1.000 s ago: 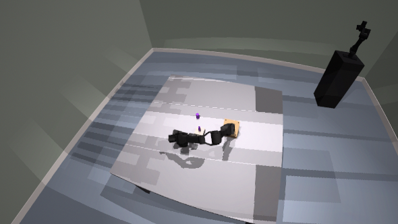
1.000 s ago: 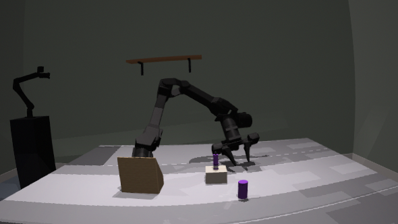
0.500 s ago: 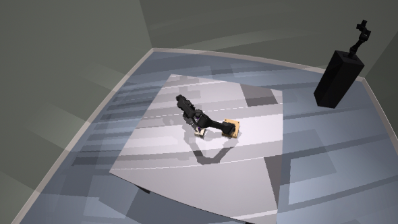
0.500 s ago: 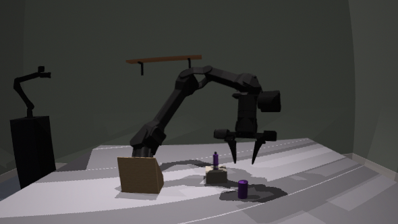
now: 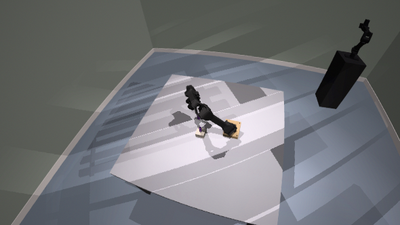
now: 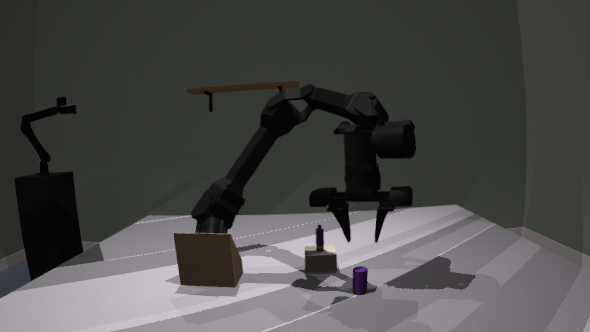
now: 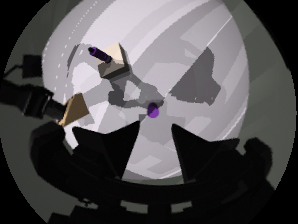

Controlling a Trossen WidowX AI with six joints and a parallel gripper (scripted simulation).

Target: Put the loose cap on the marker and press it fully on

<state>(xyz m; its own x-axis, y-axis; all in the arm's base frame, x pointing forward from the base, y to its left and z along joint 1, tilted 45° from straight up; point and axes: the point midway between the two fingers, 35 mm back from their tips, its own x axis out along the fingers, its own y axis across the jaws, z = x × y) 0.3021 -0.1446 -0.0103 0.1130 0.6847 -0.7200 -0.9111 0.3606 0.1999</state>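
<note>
My gripper tip is now 80 mm above the cap. The rest, counted from my gripper tip: marker 60 mm behind, 160 mm to the left, 30 mm below; holder block 60 mm behind, 160 mm to the left, 90 mm below.
</note>
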